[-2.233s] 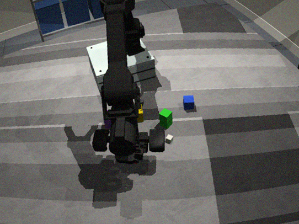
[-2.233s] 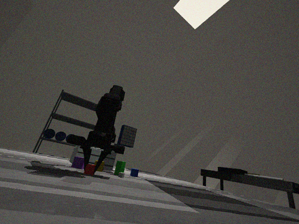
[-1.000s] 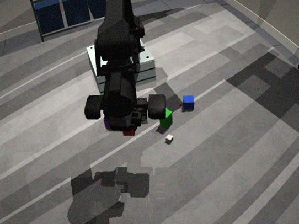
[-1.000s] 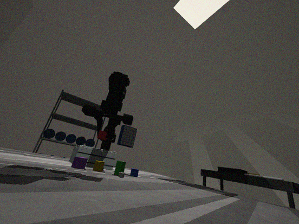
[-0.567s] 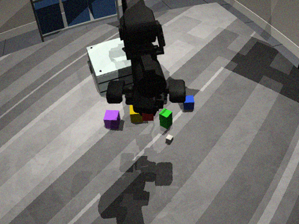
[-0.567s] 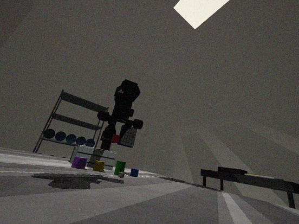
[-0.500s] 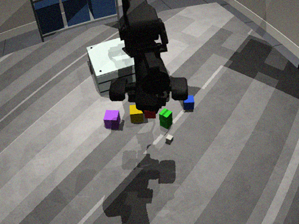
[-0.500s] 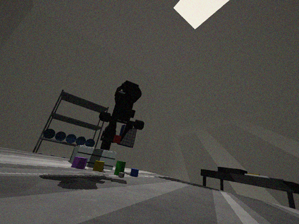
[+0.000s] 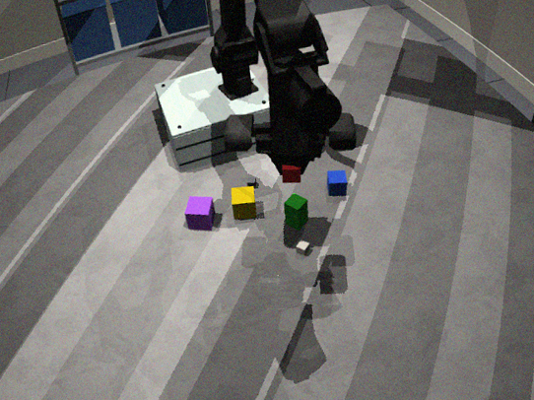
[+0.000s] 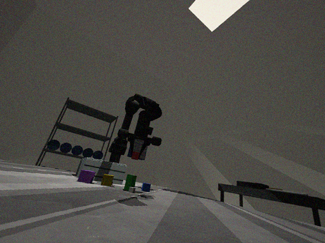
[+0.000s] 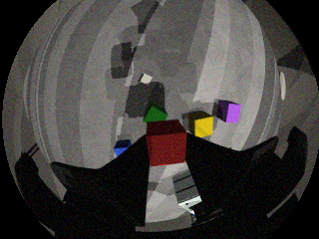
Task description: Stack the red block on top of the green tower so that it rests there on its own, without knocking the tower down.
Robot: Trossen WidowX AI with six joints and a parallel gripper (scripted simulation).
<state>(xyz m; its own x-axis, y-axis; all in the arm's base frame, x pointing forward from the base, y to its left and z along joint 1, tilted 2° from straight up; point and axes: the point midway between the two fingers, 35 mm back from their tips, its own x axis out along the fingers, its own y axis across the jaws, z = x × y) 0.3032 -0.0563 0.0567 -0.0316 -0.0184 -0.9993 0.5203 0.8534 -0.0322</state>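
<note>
Right now my gripper tip is 80 mm above the green block and 10 mm to the right of it. Also, from my gripper tip: red block: 10 mm above; yellow block: 110 mm below, 80 mm behind, 50 mm to the right; small white cube: 120 mm below, 60 mm ahead, 20 mm to the right.
</note>
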